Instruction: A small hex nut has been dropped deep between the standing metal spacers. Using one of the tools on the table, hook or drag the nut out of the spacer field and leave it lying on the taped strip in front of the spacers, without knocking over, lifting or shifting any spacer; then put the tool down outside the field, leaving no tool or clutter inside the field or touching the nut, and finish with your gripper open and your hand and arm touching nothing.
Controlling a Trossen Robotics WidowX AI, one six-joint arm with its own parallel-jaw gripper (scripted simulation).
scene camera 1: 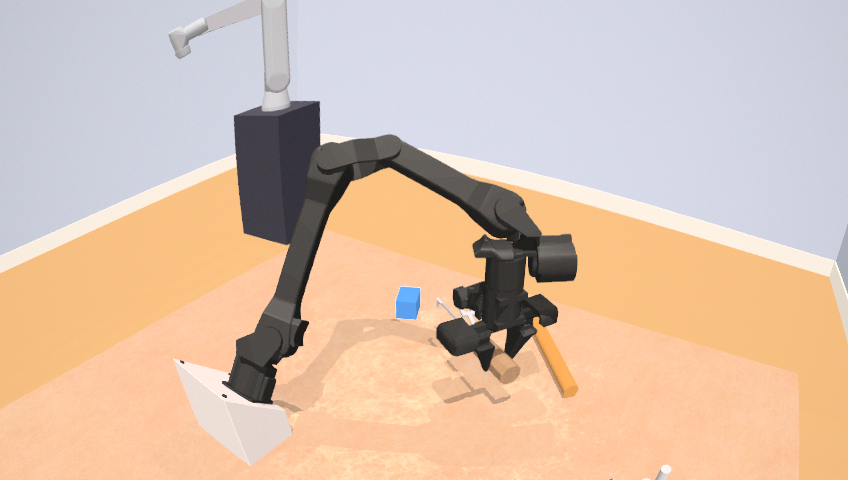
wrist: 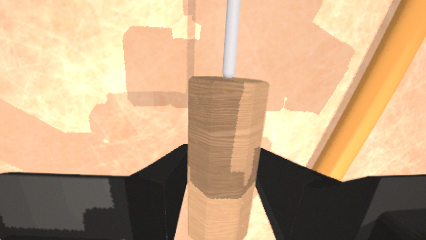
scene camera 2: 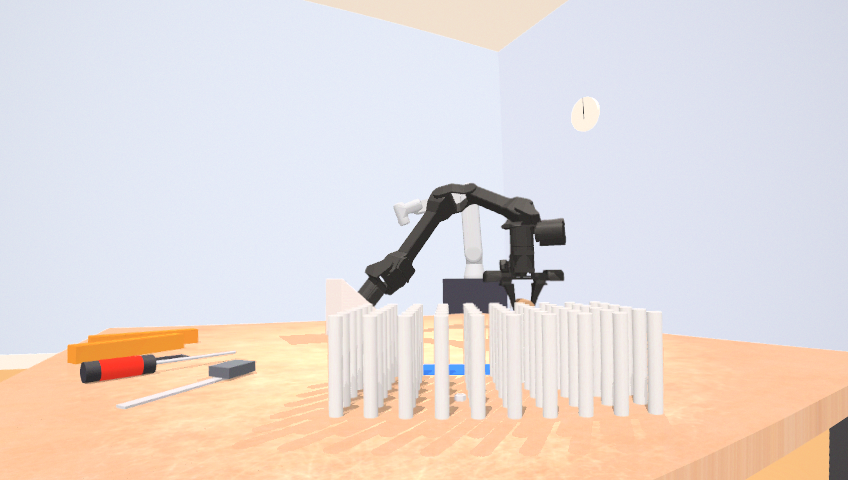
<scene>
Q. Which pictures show the blue cube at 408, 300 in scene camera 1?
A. Scene camera 1 only.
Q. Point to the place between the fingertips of the gripper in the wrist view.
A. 219, 151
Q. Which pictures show the red-handled screwdriver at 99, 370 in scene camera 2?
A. Scene camera 2 only.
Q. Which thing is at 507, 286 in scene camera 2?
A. The gripper.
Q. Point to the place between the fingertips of the gripper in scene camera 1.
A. At 495, 366
</scene>
